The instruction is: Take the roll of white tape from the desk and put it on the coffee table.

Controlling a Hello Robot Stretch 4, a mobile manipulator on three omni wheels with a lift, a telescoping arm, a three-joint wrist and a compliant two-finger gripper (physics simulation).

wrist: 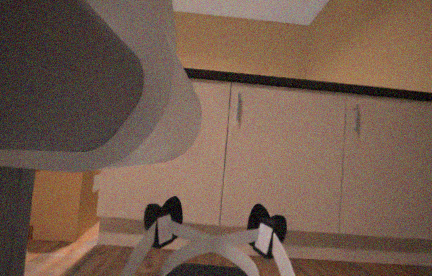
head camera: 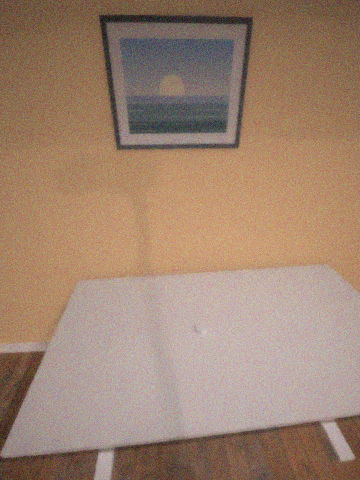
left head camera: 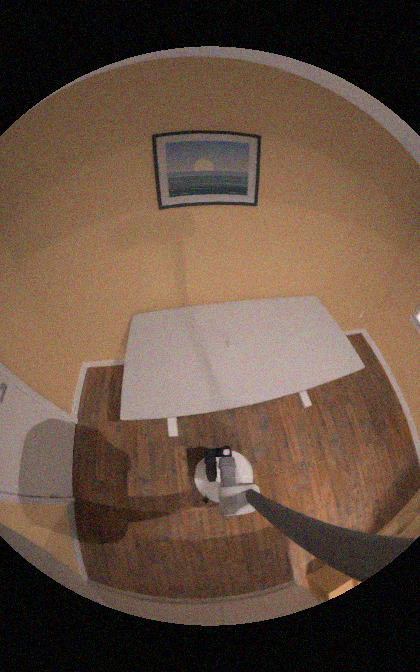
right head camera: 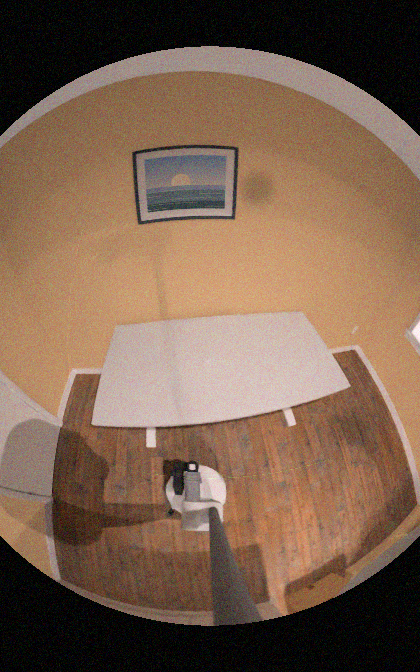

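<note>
The white desk stands against the orange wall. A small, pale, blurred item, probably the roll of white tape, lies near the middle of its top; it is hard to make out in the right head camera view. My gripper is open, its two fingertips apart with no object between them. It faces a row of cabinets, away from the tape. The coffee table does not show in these views.
Pale cabinets with a dark top edge stand beyond the gripper. Part of a tan box shows at the left of the wrist view. The desk's white feet stick out over the wood floor. A framed picture hangs above the desk.
</note>
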